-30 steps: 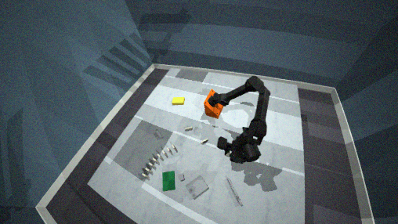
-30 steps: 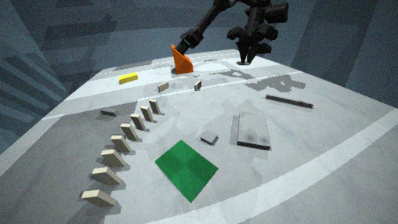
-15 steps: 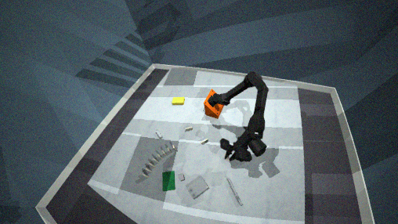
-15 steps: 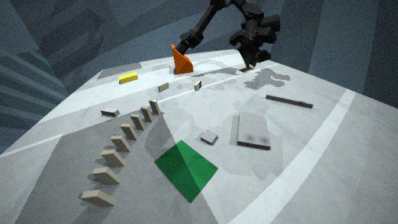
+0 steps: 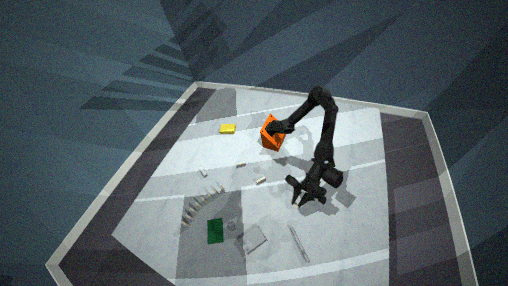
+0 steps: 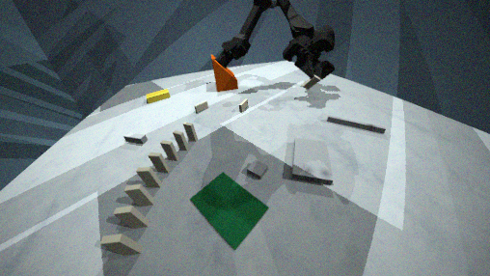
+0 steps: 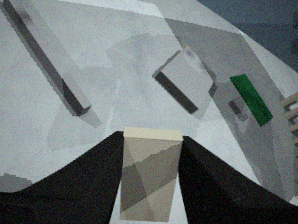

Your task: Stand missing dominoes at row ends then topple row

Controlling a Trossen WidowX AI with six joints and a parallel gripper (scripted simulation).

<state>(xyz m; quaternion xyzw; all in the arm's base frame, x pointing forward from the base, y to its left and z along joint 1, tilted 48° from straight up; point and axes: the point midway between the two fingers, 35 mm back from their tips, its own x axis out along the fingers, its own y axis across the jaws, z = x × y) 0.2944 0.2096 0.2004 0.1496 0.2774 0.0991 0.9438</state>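
Right now the thin bar is 11 cm ahead of my gripper tip, 8 cm to the left of it and 10 cm below it. Round my gripper tip: green flat patch: 26 cm ahead, 28 cm to the right, 10 cm below; then grey cube: 20 cm ahead, 22 cm to the right, 10 cm below; then grey slab: 20 cm ahead, 11 cm to the right, 10 cm below.
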